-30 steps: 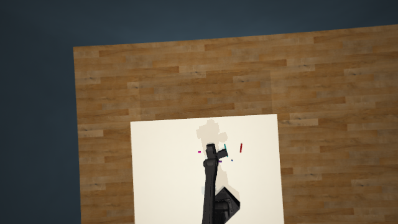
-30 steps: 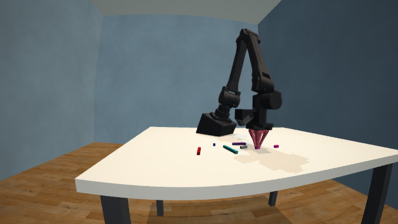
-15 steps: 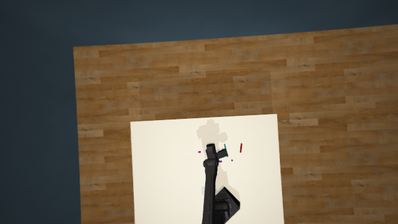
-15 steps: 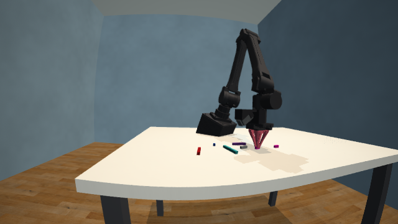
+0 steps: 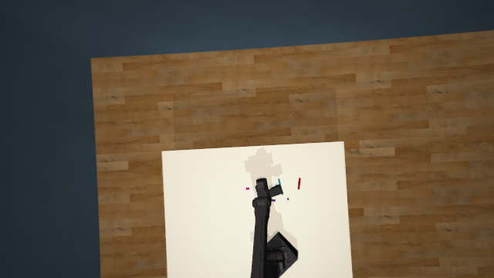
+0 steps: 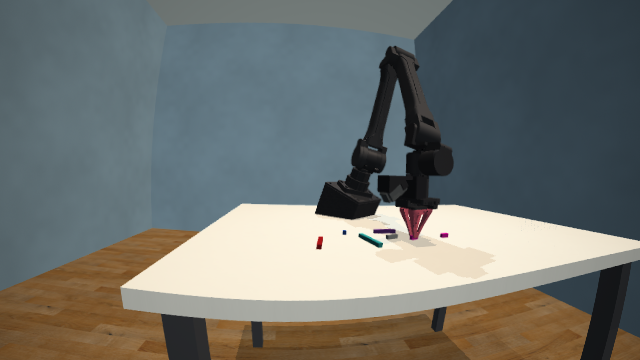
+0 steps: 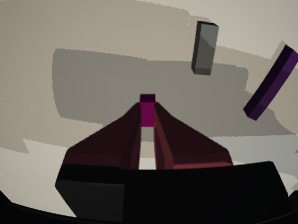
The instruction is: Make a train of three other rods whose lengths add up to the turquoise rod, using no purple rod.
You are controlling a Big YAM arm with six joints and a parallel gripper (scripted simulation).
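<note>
My gripper is now 3 cm past the grey rod, 5 cm to the left of it and 1 cm above it. The rest, counted from my hand: blue rod: 10 cm behind, 14 cm to the right, 1 cm below; then turquoise rod: 2 cm behind, 12 cm to the right, 1 cm below; then purple rod: 9 cm behind, 4 cm to the right, 1 cm below.
</note>
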